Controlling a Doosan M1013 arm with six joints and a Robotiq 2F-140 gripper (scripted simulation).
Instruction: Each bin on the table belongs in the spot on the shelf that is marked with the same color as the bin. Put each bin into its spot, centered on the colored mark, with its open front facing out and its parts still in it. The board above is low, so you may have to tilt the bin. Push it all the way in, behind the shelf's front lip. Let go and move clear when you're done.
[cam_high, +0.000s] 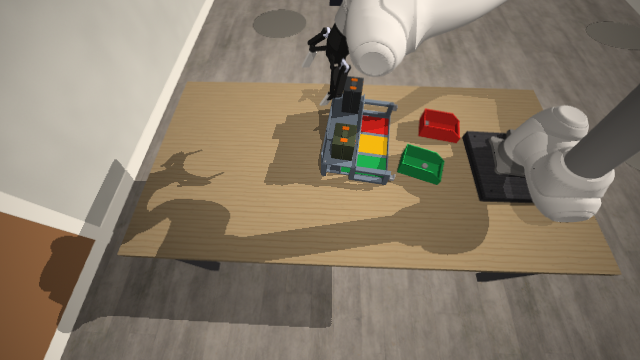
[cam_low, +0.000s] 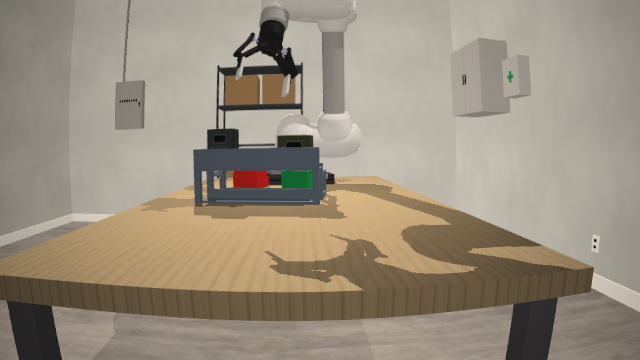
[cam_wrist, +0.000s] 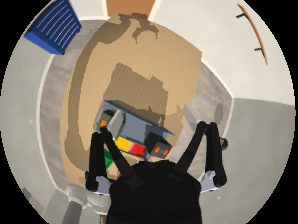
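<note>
Now: hand 540 mm past the red bin, 160 mm to the left of it and 300 mm above it. From my hand the other things lie so: green bin (450 mm behind, 60 mm to the left, 300 mm below).
</note>
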